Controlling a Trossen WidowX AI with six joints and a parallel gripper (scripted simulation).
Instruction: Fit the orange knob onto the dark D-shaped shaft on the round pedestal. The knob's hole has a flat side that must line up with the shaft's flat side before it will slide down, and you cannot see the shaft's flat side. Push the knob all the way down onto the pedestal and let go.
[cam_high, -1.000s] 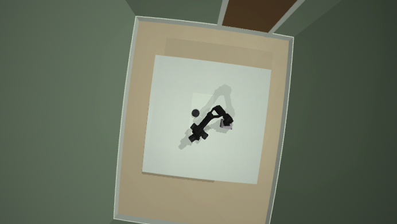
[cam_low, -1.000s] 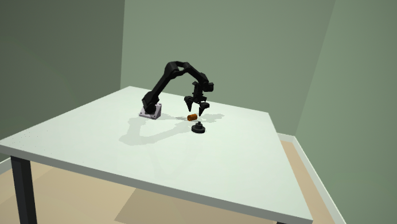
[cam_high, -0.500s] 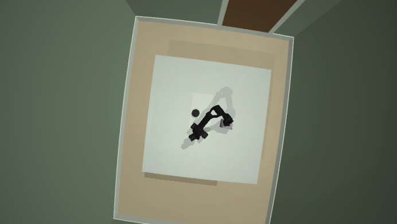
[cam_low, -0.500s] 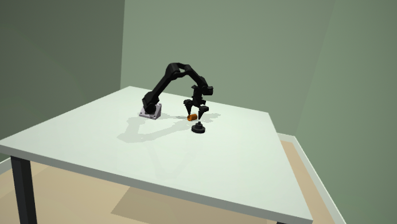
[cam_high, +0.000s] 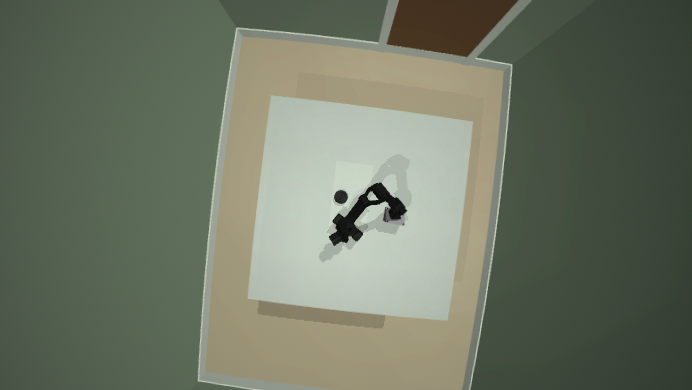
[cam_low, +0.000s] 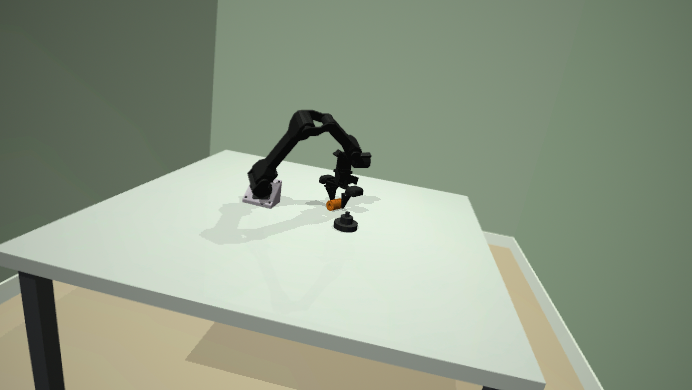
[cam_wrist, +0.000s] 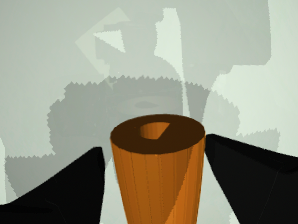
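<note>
Right now my gripper tip is 170 mm to the left of the round dark pedestal, 40 mm short of it and 20 mm below it. The rest, counted from my gripper tip: orange knob: 10 mm to the right, 10 mm behind, 10 mm above.
</note>
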